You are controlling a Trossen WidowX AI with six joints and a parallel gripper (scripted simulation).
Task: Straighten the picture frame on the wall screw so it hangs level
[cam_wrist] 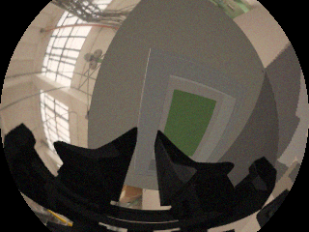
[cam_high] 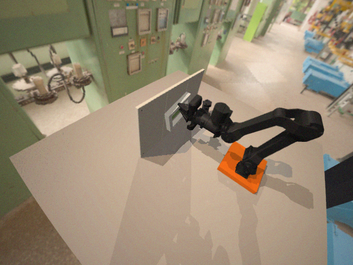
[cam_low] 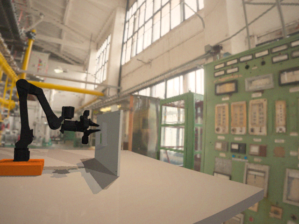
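Right now the picture frame is 5 cm below my gripper tip, 2 cm to the right of it and 1 cm ahead of it. Also, from my gripper tip: grey wall board 6 cm below, 2 cm to the right, 2 cm ahead.
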